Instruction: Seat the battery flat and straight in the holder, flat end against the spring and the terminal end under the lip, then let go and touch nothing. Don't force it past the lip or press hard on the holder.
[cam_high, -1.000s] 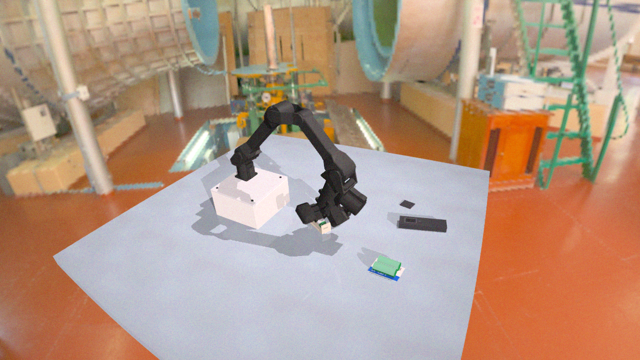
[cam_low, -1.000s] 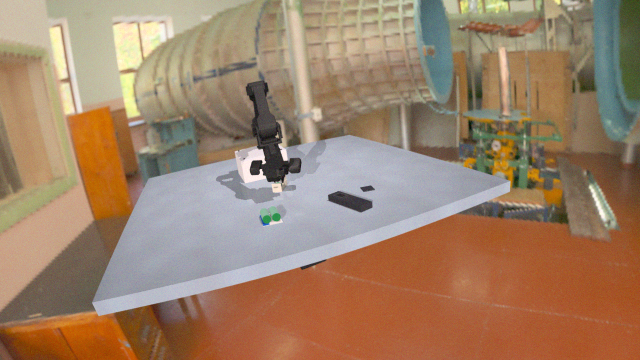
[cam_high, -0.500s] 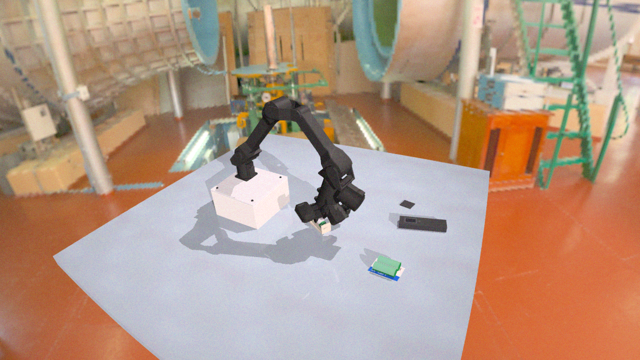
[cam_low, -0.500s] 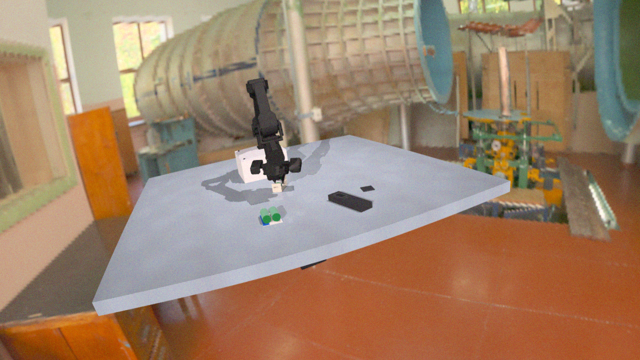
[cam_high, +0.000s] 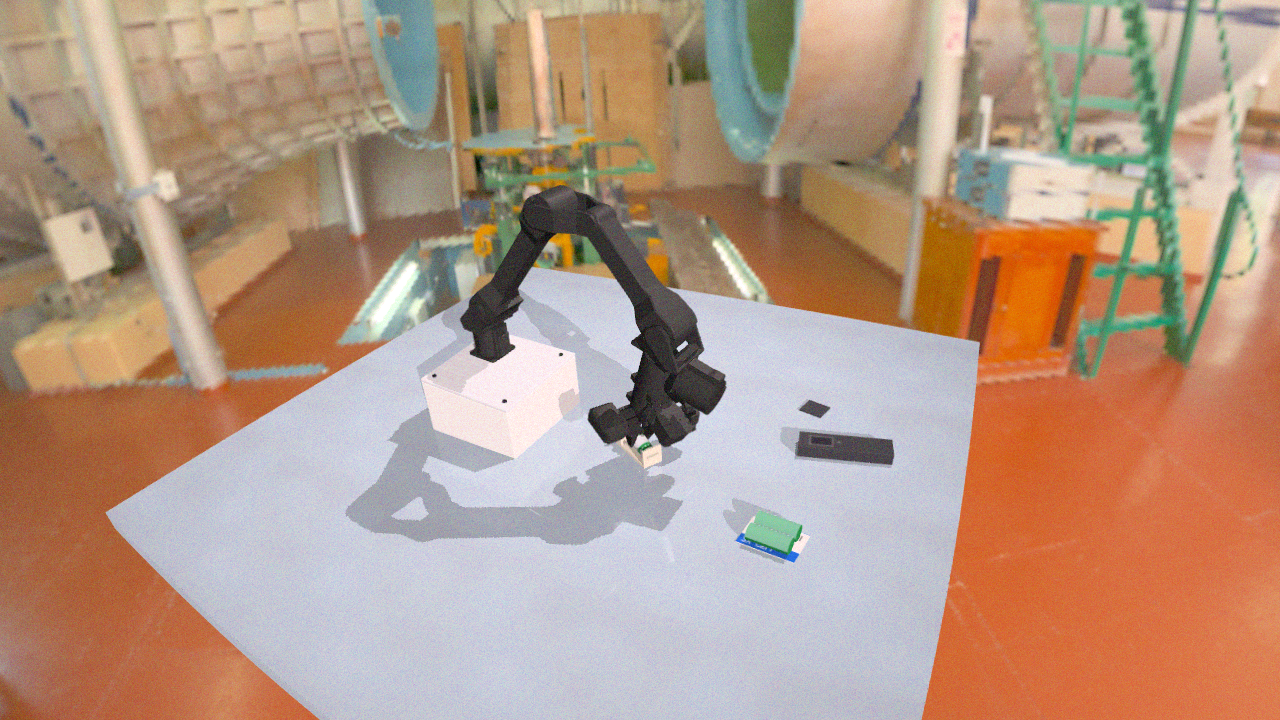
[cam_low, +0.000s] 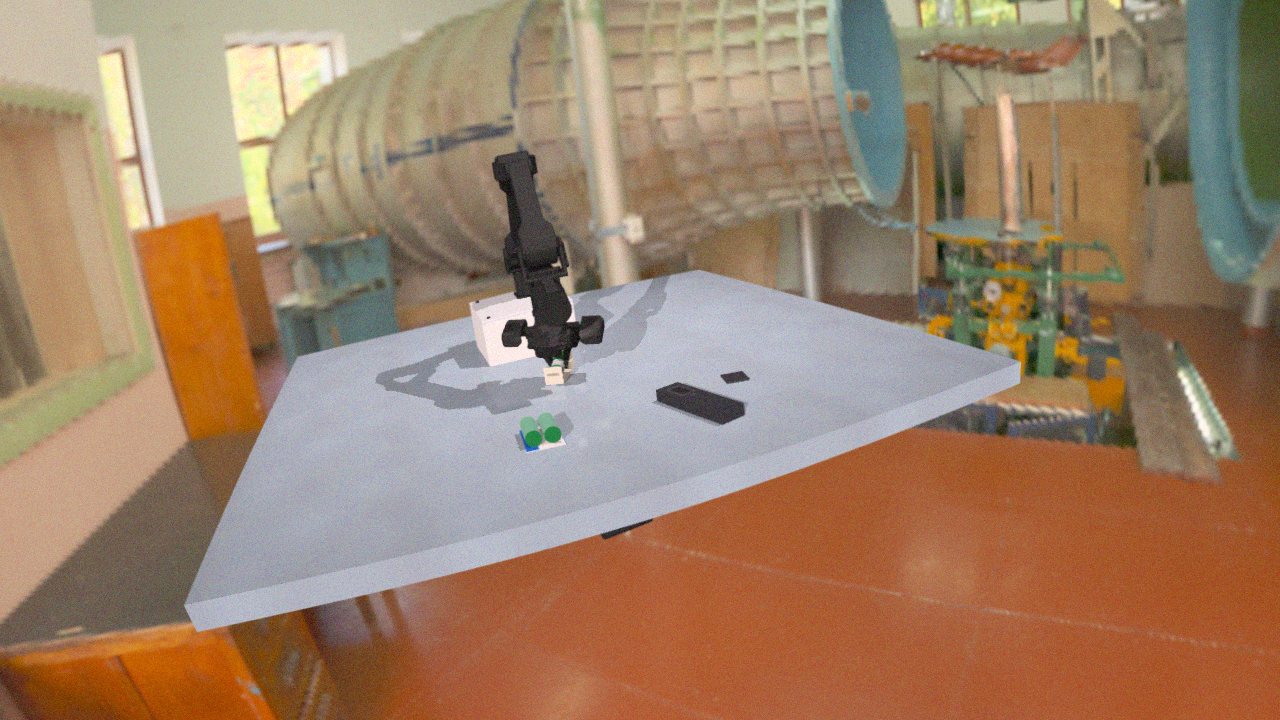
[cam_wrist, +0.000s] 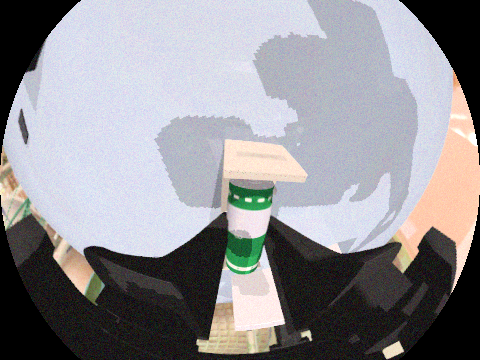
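My gripper tip is 10 mm below the battery. From my gripper tip the other things lie so: long black block (320 mm ahead, 150 mm to the left); then small black square (260 mm to the left, 230 mm ahead, 10 mm below).
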